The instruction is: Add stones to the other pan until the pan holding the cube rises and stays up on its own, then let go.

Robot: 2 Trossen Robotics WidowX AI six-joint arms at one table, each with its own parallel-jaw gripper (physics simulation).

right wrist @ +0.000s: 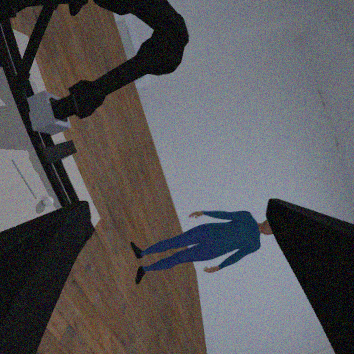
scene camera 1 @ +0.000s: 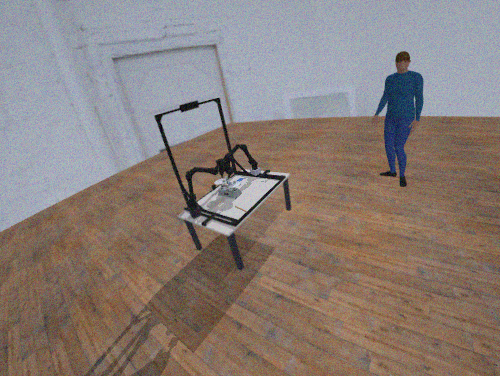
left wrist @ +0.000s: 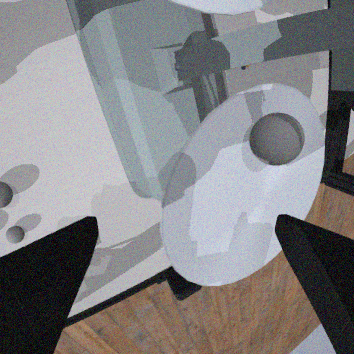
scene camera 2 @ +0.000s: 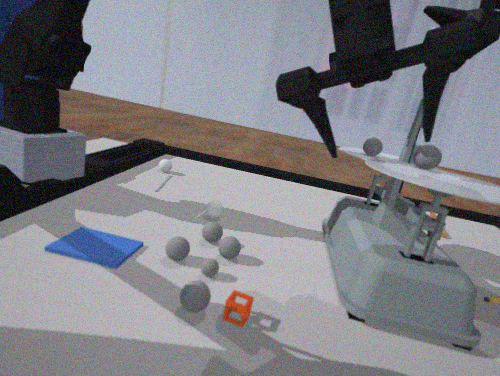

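Pixels of known places: left gripper, fingertip midpoint: (left wrist: 188, 224) (scene camera 2: 378, 150); right gripper, fingertip midpoint: (right wrist: 179, 208) (scene camera 1: 233, 162); left arm's base, link origin: (right wrist: 58, 109) (scene camera 1: 255, 168) (scene camera 2: 31, 128); right arm's base, link origin: (scene camera 1: 193, 208).
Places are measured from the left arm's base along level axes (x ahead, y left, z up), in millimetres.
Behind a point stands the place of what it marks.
The green-grey balance scale (scene camera 2: 400, 275) {y -20, x 526, z -30 mm} (left wrist: 117, 85) {y 93, x 464, z -28 mm} stands at the right of scene camera 2. A grey stone (scene camera 2: 431, 158) {y 49, x 527, z 83 mm} (left wrist: 276, 139) {y 65, x 513, z 91 mm} rests on its far white pan (left wrist: 220, 210) {y 18, x 503, z 68 mm}. Another stone (scene camera 2: 372, 146) {y 174, x 464, z 72 mm} shows near the far pan's left side; its support is unclear. A faint bluish shape beside the first stone may be the cube. The near pan (scene camera 2: 460, 186) {y -11, x 548, z 68 mm} (left wrist: 220, 4) {y 130, x 503, z 56 mm} is partly seen; I cannot tell whether it is higher. My left gripper (scene camera 2: 381, 148) {y 24, x 473, z 81 mm} (left wrist: 188, 224) {y 24, x 473, z 81 mm} is open and empty above the far pan. My right gripper (right wrist: 179, 208) {y 280, x 472, z 324 mm} is open and empty, away from the scale.
Several loose grey stones, including one (scene camera 2: 195, 296) {y -128, x 359, z -66 mm} at the front, lie left of the scale. An orange open-frame cube (scene camera 2: 239, 308) {y -114, x 397, z -70 mm} is beside them. A blue pad (scene camera 2: 94, 247) {y -94, x 213, z -83 mm} lies farther left. A white ball (scene camera 2: 165, 165) {y 248, x 68, z -71 mm} is near the back edge. A person (scene camera 1: 404, 95) (right wrist: 225, 237) stands beyond the table.
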